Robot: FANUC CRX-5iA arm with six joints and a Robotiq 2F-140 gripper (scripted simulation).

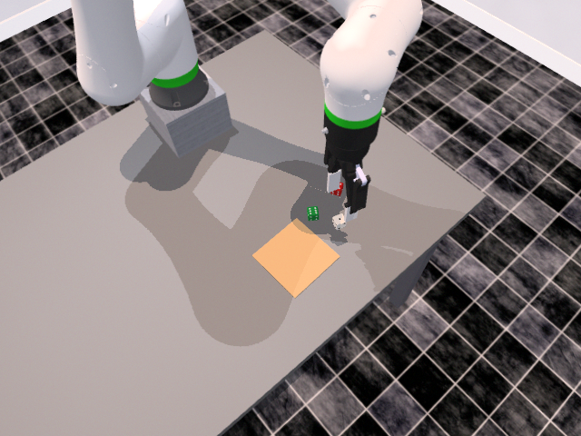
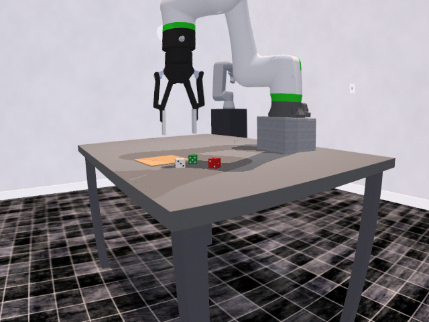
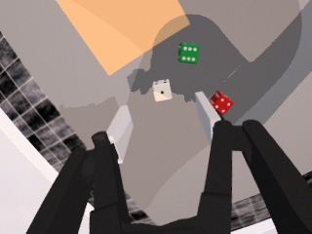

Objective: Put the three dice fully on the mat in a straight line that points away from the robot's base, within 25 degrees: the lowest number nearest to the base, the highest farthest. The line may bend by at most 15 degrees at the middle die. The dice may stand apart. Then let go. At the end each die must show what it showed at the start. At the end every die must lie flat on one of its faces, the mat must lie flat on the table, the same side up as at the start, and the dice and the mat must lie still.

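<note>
Right now my hand is 110 mm above the white die. The rest, counted from my hand: red die 110 mm below, 70 mm to the left, 60 mm behind; green die 110 mm below, 60 mm behind, 20 mm to the right; mat 130 mm to the right, 120 mm below, 30 mm behind.
</note>
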